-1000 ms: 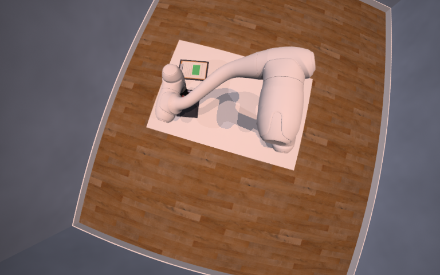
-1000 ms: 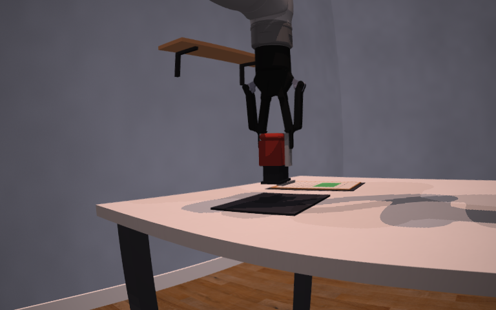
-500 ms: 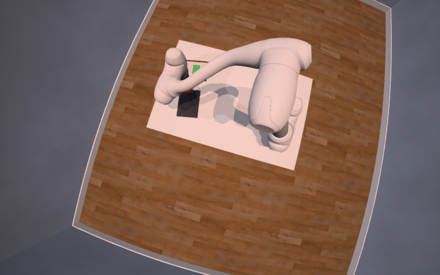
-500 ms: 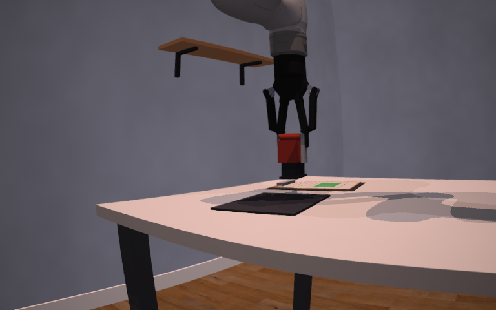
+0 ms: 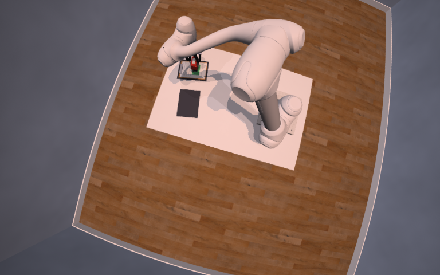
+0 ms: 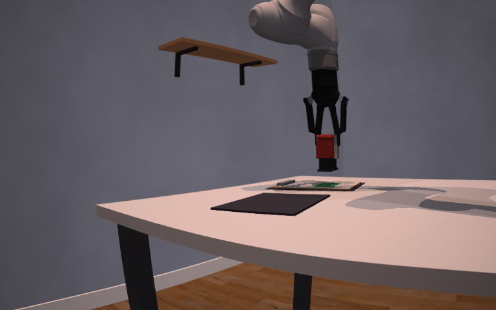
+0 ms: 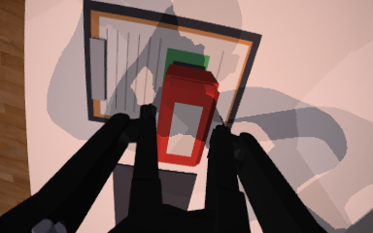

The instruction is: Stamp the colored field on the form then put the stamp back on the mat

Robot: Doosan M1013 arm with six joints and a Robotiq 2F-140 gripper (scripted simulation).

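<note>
The clipboard is 100 mm below my hand, 40 mm ahead of it and 10 mm to the left of it. The rest, counted from my hand: stamp: 20 mm below; then mat: 290 mm to the left, 110 mm below, 70 mm behind.
</note>
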